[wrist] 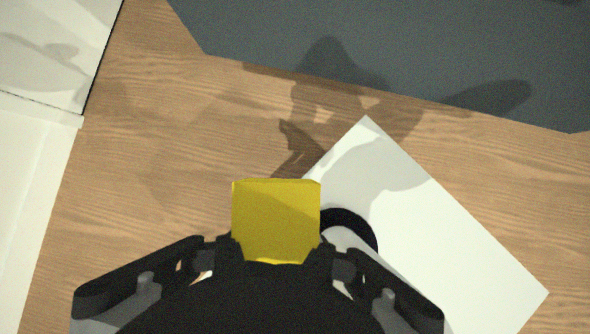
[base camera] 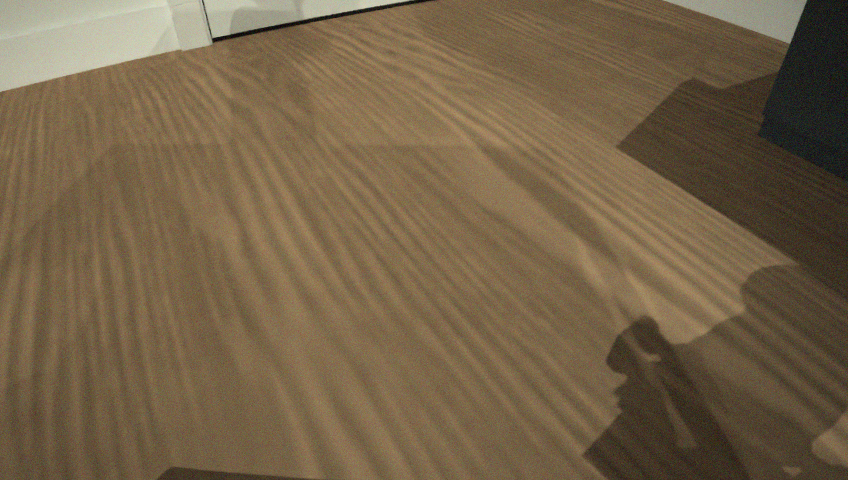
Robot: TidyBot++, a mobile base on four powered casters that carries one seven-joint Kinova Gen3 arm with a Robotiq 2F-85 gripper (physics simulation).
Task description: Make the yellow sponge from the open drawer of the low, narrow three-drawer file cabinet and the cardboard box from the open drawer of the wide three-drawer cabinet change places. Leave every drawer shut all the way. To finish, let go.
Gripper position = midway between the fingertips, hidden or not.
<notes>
I see my gripper (wrist: 278, 235), a yellow sponge (wrist: 277, 221) and a drawer (wrist: 519, 67).
The base camera view does not show the yellow sponge: it is out of frame.
</notes>
